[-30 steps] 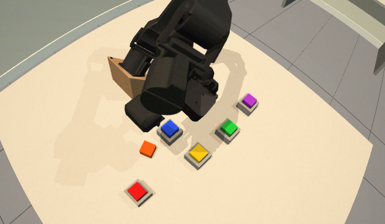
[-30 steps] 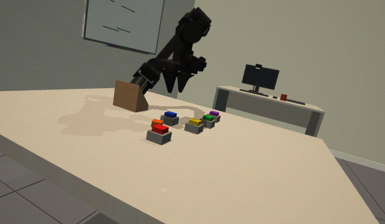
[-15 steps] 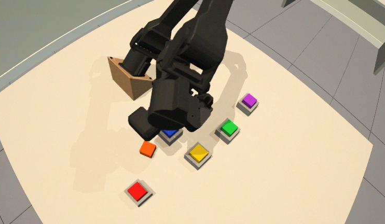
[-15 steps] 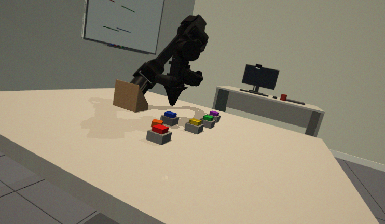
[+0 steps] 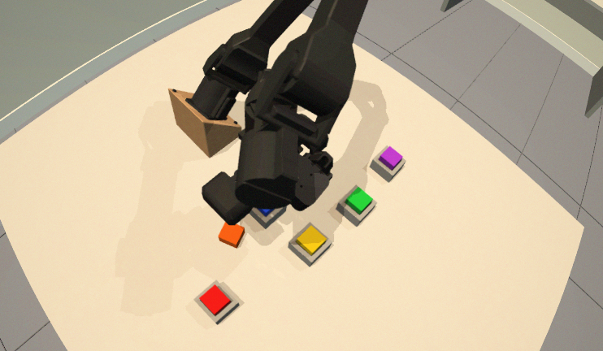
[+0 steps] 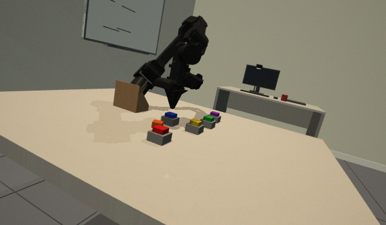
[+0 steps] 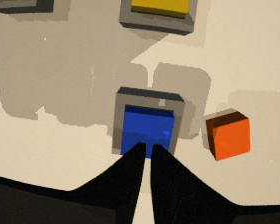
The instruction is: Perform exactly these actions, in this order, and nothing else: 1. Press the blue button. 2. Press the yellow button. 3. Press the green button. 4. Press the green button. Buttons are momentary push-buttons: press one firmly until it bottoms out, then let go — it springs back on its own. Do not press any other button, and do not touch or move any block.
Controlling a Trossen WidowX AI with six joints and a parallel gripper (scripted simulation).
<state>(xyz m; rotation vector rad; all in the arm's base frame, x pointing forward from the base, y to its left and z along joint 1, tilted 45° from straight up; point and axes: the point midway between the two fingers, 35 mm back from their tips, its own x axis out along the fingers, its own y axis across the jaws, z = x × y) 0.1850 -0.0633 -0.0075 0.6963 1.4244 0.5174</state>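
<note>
Right now my gripper tip is 2 cm above the blue button. The rest, counted from my gripper tip: orange block (1 cm behind, 7 cm to the right, 5 cm below); then yellow button (9 cm ahead, 2 cm below); then green button (11 cm ahead, 10 cm to the left, 2 cm below).
</note>
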